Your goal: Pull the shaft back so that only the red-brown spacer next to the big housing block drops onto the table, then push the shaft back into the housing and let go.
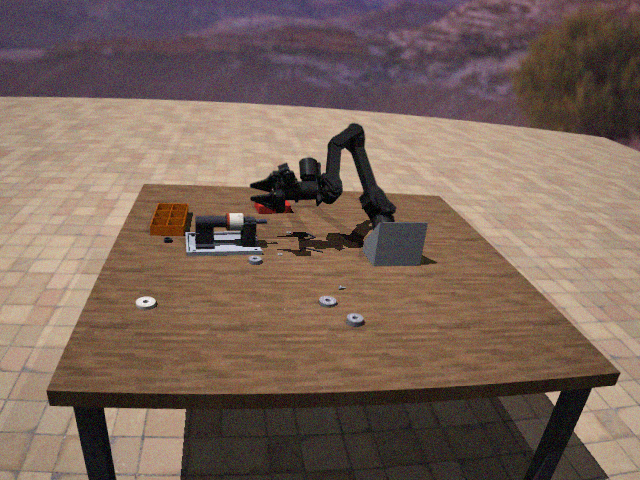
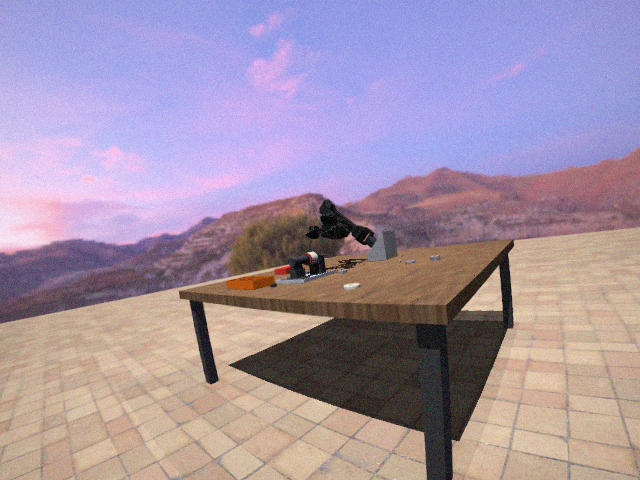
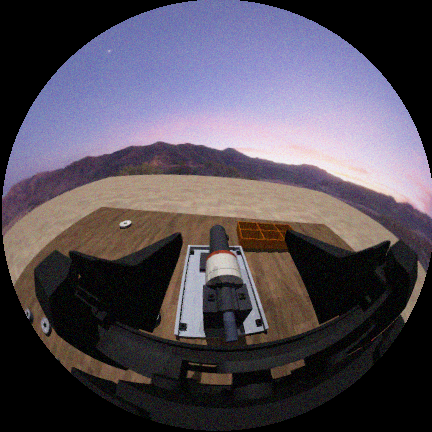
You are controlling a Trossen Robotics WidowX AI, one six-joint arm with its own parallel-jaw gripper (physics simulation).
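Pixels of known places: gripper, fingertip midpoint: [image 1: 250,191] [image 2: 313,235] [image 3: 234,236]; arm's base, link origin: [image 1: 385,234] [image 2: 376,245].
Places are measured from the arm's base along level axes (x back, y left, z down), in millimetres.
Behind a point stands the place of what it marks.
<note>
The big dark housing block [image 1: 205,233] [image 2: 297,269] stands on a pale base plate [image 1: 222,252] @(x -506, y -46, z 64 mm) [image 3: 183,306]. A thin red-brown spacer [image 1: 227,221] [image 3: 220,253] sits on the housing side of a wider white spacer [image 1: 236,221] [image 3: 223,270] [image 2: 312,257]. Both are up in the row between the housing and a smaller dark block [image 1: 249,234] @(x -418, y -88, z 26 mm) [image 3: 226,301]. The dark blue-grey shaft [image 1: 262,221] @(x -374, y -111, z -8 mm) [image 3: 229,327] @(x -374, y -115, z -12 mm) sticks out of the smaller block on the arm's side. My gripper [image 1: 251,191] @(x -417, y -114, z -104 mm) [image 3: 234,236] @(x -417, y -114, z -104 mm) [image 2: 310,232] @(x -417, y -114, z -104 mm) is open and empty, above the shaft's outer end. The shaft inside the spacers is hidden.
An orange compartment tray [image 1: 169,233] @(x -661, y -204, z 66 mm) [image 2: 250,283] @(x -721, y -230, z 50 mm) [image 3: 262,245] @(x -607, y -269, z 63 mm) stands beyond the fixture. A red block [image 1: 266,209] @(x -305, y -385, z 57 mm) [image 2: 282,270] @(x -334, y -406, z 54 mm) lies behind, a grey wedge [image 1: 398,245] @(x 13, y 73, z 4 mm) [image 2: 383,248] @(x -59, y 61, z 14 mm) near the arm's base. A grey ring [image 1: 255,262] @(x -417, y 26, z 66 mm) lies beside the base plate, a white ring [image 1: 146,306] @(x -729, y 245, z 65 mm) nearer the front.
</note>
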